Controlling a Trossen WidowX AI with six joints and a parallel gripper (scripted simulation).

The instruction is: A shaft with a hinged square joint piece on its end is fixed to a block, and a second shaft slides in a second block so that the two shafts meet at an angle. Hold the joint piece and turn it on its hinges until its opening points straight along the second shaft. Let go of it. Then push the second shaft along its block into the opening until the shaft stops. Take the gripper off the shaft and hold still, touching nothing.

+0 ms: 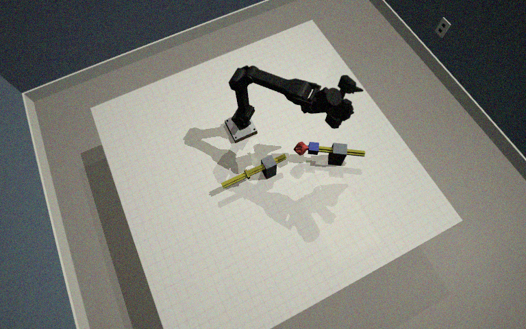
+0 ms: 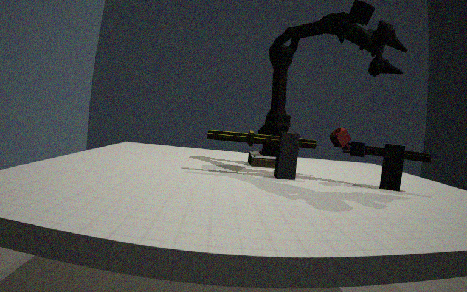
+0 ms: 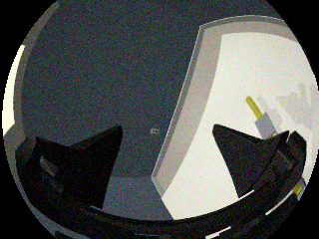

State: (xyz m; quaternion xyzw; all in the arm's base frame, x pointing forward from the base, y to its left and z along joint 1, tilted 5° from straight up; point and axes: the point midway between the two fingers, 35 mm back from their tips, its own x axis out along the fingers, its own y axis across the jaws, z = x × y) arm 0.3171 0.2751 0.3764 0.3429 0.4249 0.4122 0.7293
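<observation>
Right now my gripper tip is 5 cm past the red joint piece, 19 cm to the left of it and 26 cm above it.
</observation>
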